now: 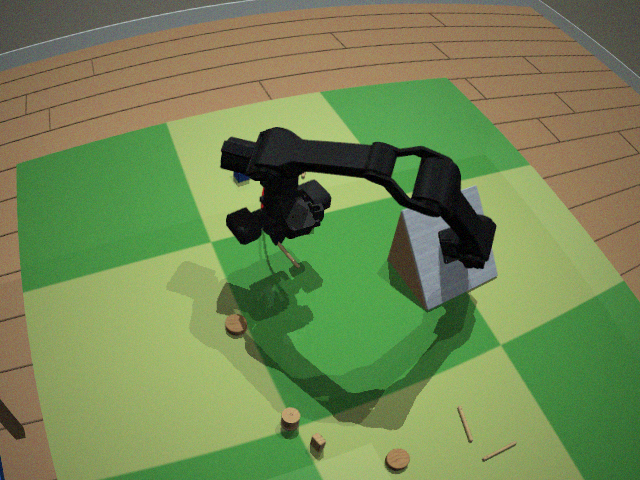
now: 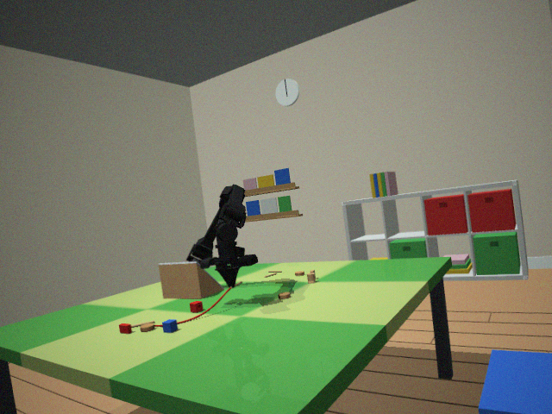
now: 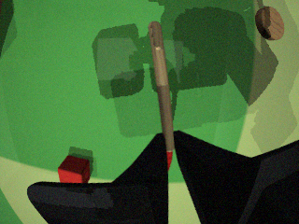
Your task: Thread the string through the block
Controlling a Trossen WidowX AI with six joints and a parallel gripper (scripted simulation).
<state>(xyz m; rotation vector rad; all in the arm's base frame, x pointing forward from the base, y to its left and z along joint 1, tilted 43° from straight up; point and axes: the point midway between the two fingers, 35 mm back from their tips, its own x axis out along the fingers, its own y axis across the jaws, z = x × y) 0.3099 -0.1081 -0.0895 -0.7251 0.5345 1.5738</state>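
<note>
The red block lies 10 cm behind my gripper tip, 7 cm to the right of it and 5 cm below it. The rest, counted from my gripper tip: blue block (25 cm to the right, 5 cm below, 3 cm behind); thin wooden stick (2 cm to the left); round wooden button (26 cm to the right, 12 cm behind, 5 cm below).
</note>
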